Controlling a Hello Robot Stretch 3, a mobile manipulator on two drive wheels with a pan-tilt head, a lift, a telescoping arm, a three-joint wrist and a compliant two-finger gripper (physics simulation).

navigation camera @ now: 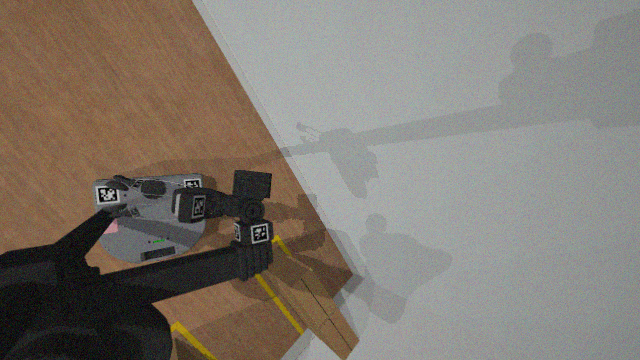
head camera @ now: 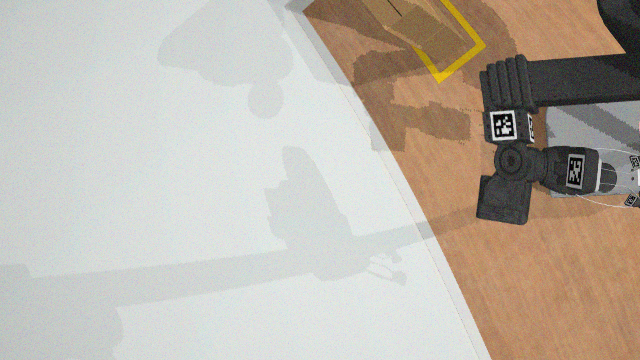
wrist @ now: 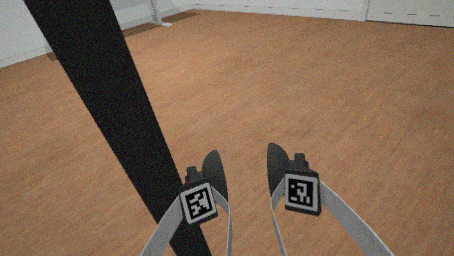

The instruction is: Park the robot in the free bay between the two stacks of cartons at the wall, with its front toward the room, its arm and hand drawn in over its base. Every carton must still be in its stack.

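Places are measured from the robot's base along level axes (x back, y left, z down), in centimetres.
Pixels of known places: gripper, fingertip midpoint: [navigation camera: 105,195] [wrist: 245,165]; robot's base, origin of the base link: [navigation camera: 153,187] [head camera: 602,176].
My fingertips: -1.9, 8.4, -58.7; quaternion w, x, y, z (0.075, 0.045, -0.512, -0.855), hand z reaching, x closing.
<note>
Ahead of a thing's pixels: the offset from my fingertips to its top centre, as dx, dy, dz. "*": to the spot under its first point.
One stack of cartons {+53.4, -61.8, +22.7} [head camera: 425,30] [navigation camera: 320,312] stands by the wall corner, partly cut off by the frame edge. Yellow floor tape [head camera: 462,65] [navigation camera: 287,314] runs around its near end. A second yellow tape line [navigation camera: 196,343] shows low in the navigation view, with bare floor between the lines. The other carton stack does not show in these views. My grey base [head camera: 575,122] [navigation camera: 172,217] stands outside the tape. My arm is drawn in and the wrist is folded back, with the hand over the base. My gripper [wrist: 245,165] is open and empty.
A white wall [head camera: 150,175] [navigation camera: 450,200] runs obliquely past the robot, with shadows of the robot on it. A short wall section {* +97.9, -68.5, +55.1} [navigation camera: 298,345] meets it behind the cartons. My black mast [wrist: 105,90] crosses the wrist view; a white stand foot [wrist: 161,23] is far off.
</note>
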